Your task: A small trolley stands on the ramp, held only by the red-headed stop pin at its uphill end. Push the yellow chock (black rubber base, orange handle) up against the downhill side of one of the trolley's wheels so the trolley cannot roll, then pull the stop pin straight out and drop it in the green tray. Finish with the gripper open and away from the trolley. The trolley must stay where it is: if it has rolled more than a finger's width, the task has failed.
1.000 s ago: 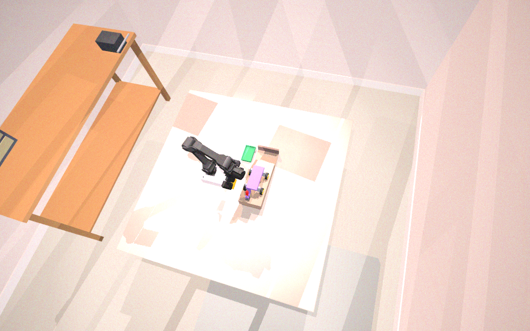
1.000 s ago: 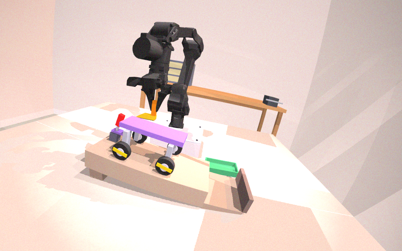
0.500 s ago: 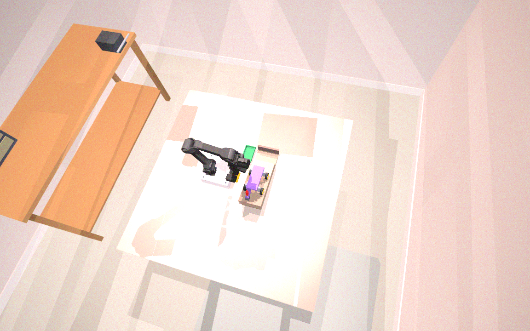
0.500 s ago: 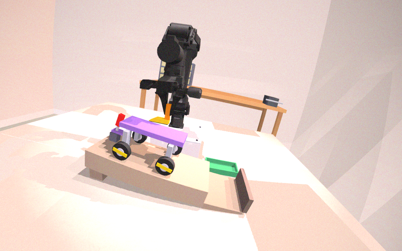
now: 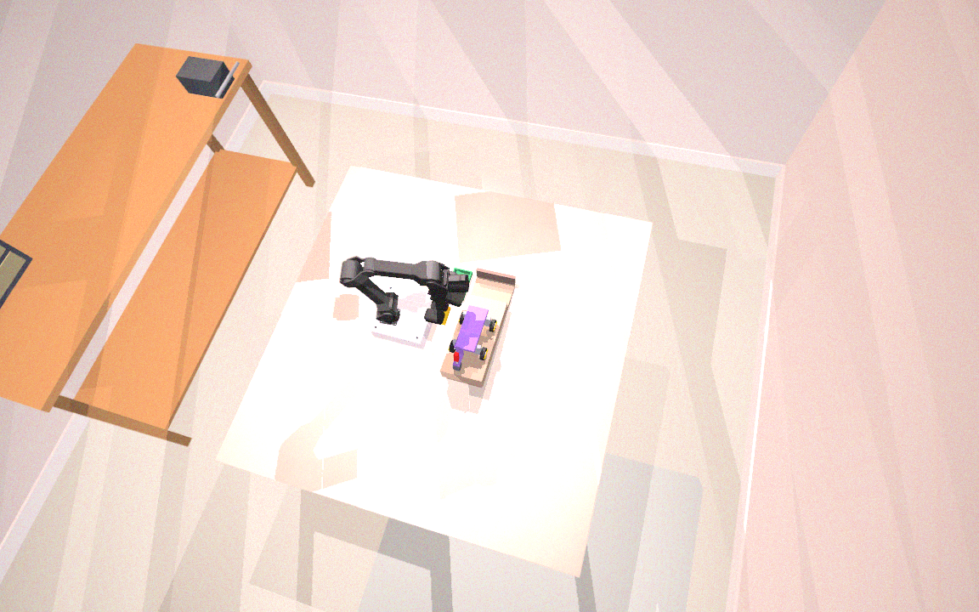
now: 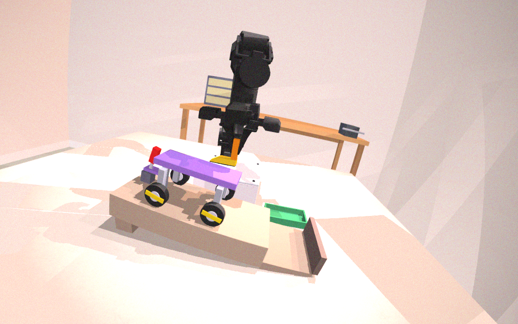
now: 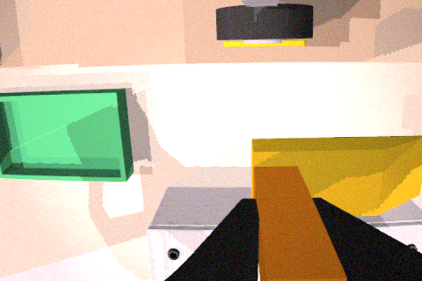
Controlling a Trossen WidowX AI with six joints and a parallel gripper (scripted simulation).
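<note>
Right now my gripper tip is 17 cm to the left of the red-headed stop pin, 7 cm short of it and 3 cm above it. Round my gripper tip: yellow chock (2 cm to the right, 1 cm below); tan ramp (12 cm below, 10 cm ahead, 6 cm to the right); trolley (10 cm ahead, 7 cm to the right, 5 cm below).
</note>
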